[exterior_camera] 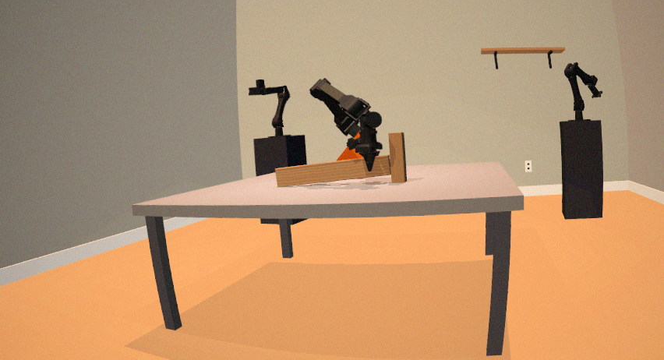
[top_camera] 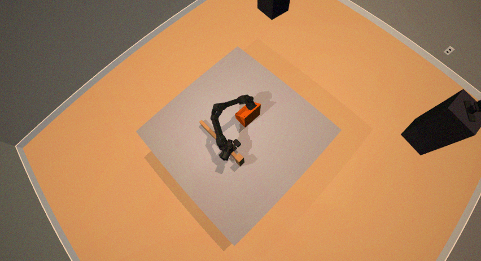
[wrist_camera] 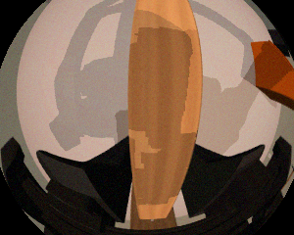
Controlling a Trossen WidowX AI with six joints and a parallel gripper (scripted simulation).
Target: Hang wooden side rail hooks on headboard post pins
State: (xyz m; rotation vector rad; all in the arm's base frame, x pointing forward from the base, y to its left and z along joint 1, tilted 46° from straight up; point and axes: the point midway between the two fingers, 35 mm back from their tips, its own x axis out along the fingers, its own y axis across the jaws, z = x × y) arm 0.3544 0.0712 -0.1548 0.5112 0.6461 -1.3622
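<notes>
Right now my gripper tip is 100 mm to the right of the headboard post, 40 mm below it and 10 mm past it.
</notes>
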